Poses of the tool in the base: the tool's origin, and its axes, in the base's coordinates. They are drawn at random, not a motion.
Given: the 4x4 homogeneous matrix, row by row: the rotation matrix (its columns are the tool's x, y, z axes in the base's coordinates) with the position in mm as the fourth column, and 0 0 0 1 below. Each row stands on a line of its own.
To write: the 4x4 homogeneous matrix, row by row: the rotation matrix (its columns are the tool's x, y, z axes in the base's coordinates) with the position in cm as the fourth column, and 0 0 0 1 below. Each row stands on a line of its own. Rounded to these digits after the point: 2 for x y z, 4 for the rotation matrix.
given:
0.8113 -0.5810 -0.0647 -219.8
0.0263 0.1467 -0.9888 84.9
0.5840 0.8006 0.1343 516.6
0 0 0 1
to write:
0.8113 -0.5810 -0.0647 -21.98
0.0263 0.1467 -0.9888 8.49
0.5840 0.8006 0.1343 51.66
0 0 0 1

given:
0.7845 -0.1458 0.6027 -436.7
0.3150 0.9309 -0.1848 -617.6
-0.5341 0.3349 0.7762 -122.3
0 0 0 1
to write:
0.7845 -0.1458 0.6027 -43.67
0.3150 0.9309 -0.1848 -61.76
-0.5341 0.3349 0.7762 -12.23
0 0 0 1

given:
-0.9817 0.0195 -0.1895 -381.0
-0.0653 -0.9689 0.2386 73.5
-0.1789 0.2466 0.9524 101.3
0 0 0 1
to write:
-0.9817 0.0195 -0.1895 -38.10
-0.0653 -0.9689 0.2386 7.35
-0.1789 0.2466 0.9524 10.13
0 0 0 1

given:
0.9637 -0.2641 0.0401 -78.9
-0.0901 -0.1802 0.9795 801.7
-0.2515 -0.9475 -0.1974 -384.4
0 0 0 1
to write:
0.9637 -0.2641 0.0401 -7.89
-0.0901 -0.1802 0.9795 80.17
-0.2515 -0.9475 -0.1974 -38.44
0 0 0 1

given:
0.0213 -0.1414 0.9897 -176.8
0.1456 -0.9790 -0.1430 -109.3
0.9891 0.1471 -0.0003 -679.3
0 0 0 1
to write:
0.0213 -0.1414 0.9897 -17.68
0.1456 -0.9790 -0.1430 -10.93
0.9891 0.1471 -0.0003 -67.93
0 0 0 1

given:
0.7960 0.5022 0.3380 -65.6
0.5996 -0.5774 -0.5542 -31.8
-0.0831 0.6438 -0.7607 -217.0
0 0 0 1
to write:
0.7960 0.5022 0.3380 -6.56
0.5996 -0.5774 -0.5542 -3.18
-0.0831 0.6438 -0.7607 -21.70
0 0 0 1

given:
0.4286 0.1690 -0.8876 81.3
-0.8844 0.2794 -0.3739 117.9
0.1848 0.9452 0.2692 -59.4
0 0 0 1
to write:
0.4286 0.1690 -0.8876 8.13
-0.8844 0.2794 -0.3739 11.79
0.1848 0.9452 0.2692 -5.94
0 0 0 1

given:
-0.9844 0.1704 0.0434 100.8
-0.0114 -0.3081 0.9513 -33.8
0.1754 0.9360 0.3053 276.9
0 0 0 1
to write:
-0.9844 0.1704 0.0434 10.08
-0.0114 -0.3081 0.9513 -3.38
0.1754 0.9360 0.3053 27.69
0 0 0 1

